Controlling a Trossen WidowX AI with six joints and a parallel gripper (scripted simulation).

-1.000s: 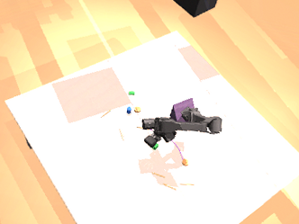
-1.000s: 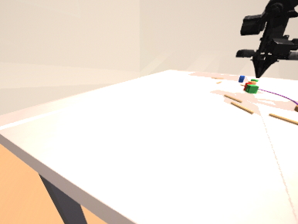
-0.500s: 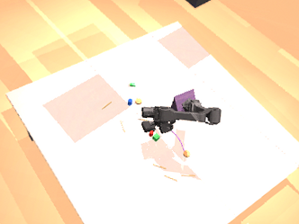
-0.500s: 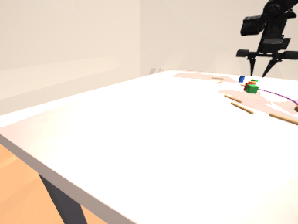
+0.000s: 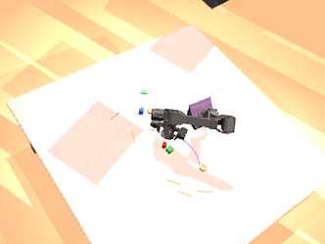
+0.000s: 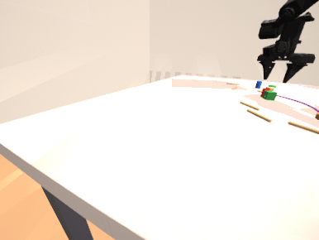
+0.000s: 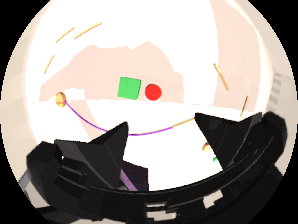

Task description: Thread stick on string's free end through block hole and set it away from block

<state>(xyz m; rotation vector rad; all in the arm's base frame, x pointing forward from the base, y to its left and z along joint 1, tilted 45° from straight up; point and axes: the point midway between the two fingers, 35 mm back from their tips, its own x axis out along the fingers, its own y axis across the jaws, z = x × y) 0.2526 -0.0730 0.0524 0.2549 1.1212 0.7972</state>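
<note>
The red piece is 5 cm below my gripper tip, 2 cm to the left of it and 2 cm ahead of it. From my gripper tip the other things lie so: thin wooden stick: 7 cm to the right, 6 cm below, 2 cm behind; blue cylinder: 22 cm to the right, 4 cm below, 1 cm behind; green cube: 6 cm to the left, 5 cm below, 2 cm ahead.
</note>
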